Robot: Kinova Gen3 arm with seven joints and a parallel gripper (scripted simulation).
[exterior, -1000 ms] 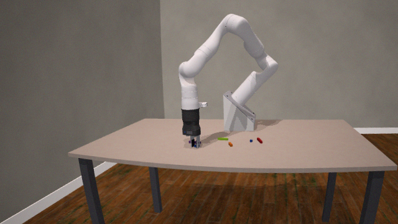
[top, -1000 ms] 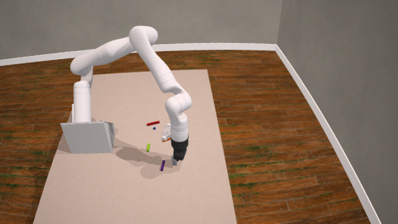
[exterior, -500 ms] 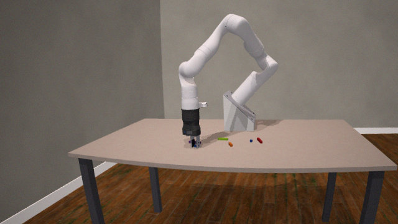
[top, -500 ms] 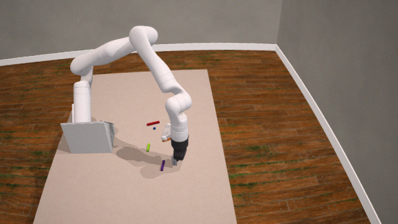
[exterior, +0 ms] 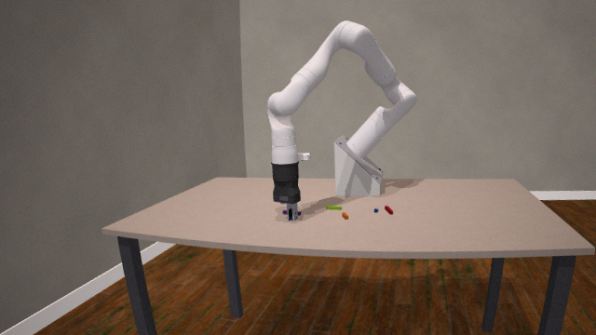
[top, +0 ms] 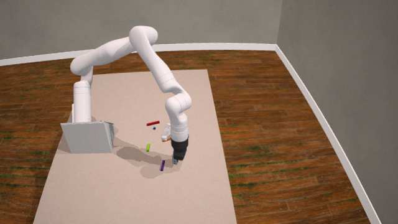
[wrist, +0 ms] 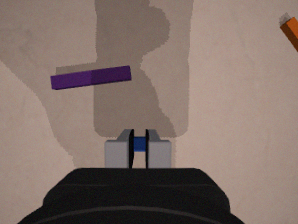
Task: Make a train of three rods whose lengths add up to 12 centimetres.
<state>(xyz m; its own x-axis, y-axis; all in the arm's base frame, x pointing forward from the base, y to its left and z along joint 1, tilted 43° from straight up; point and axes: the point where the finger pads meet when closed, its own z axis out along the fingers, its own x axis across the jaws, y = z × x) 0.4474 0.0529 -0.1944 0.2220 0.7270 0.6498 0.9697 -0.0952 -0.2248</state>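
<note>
Right now the purple rod is 6 cm behind my hand, 2 cm to the right of it and 1 cm below it. The rest, counted from my hand: orange rod: 15 cm to the left, 5 cm behind, 1 cm below; lime rod: 14 cm behind, 9 cm to the left, 1 cm below; red rod: 27 cm to the left, 14 cm behind, 1 cm below.
</note>
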